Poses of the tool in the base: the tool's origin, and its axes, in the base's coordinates. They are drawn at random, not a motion.
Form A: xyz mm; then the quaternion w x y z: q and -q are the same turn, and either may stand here.
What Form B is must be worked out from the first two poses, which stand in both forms.
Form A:
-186, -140, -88, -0.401, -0.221, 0.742, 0.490
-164, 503, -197, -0.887, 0.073, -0.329, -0.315
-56, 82, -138, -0.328, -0.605, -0.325, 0.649
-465, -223, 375, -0.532, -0.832, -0.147, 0.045
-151, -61, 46, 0.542, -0.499, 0.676, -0.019
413, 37, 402, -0.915, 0.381, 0.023, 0.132
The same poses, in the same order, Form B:
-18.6, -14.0, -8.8, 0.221, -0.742, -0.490, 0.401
-16.4, 50.3, -19.7, -0.073, 0.329, 0.315, 0.887
-5.6, 8.2, -13.8, 0.605, 0.325, -0.649, 0.328
-46.5, -22.3, 37.5, 0.832, 0.147, -0.045, 0.532
-15.1, -6.1, 4.6, -0.499, 0.676, -0.019, 0.542
41.3, 3.7, 40.2, -0.381, -0.023, -0.132, 0.915

